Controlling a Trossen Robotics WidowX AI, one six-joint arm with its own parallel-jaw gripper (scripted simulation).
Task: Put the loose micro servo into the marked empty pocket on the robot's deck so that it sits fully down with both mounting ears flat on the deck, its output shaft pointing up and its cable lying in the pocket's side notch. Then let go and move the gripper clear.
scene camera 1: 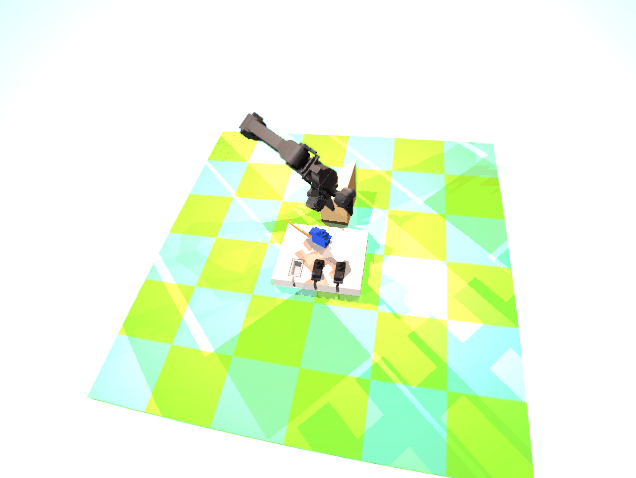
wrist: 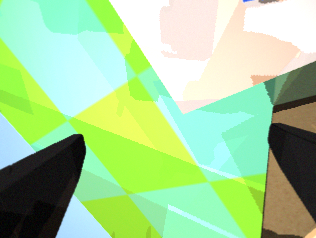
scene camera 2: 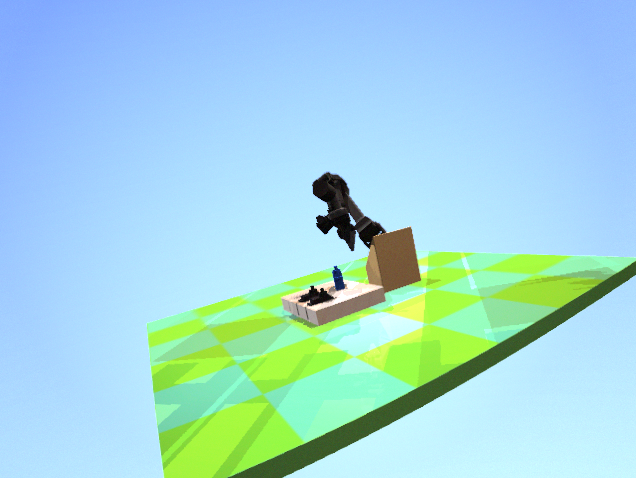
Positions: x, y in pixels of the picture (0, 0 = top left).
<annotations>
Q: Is my gripper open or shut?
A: Open.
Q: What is my gripper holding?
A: Nothing.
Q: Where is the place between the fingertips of my gripper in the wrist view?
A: At 175, 137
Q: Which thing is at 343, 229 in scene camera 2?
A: My gripper.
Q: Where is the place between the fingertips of my gripper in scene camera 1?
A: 342, 212
</annotations>
